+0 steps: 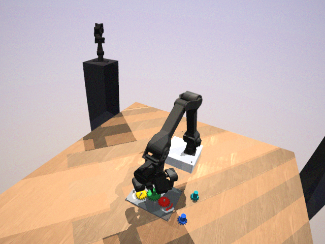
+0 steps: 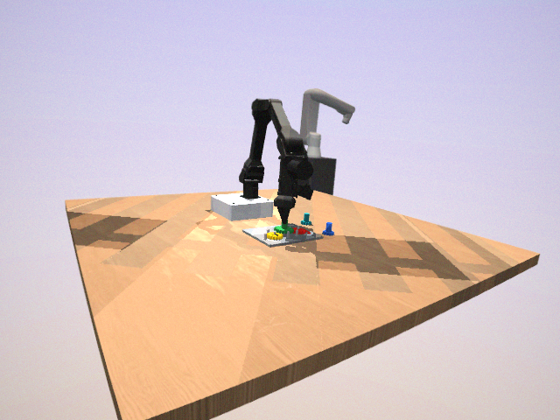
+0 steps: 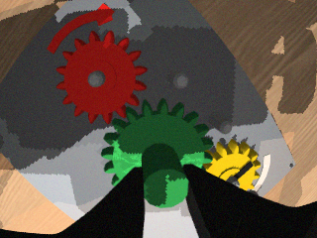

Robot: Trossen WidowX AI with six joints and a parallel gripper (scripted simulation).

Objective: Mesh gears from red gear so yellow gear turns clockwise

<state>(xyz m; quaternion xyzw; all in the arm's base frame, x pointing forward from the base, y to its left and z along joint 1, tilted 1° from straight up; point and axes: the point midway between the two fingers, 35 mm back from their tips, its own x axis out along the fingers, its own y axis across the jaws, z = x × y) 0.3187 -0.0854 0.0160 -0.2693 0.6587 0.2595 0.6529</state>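
Right now my gripper tip is 10 mm above the green gear. The rest, counted from my gripper tip: red gear (50 mm to the left, 30 mm below, 10 mm ahead); then yellow gear (50 mm to the right, 30 mm below, 20 mm ahead); then red arrow (80 mm to the left, 40 mm below, 20 mm ahead).
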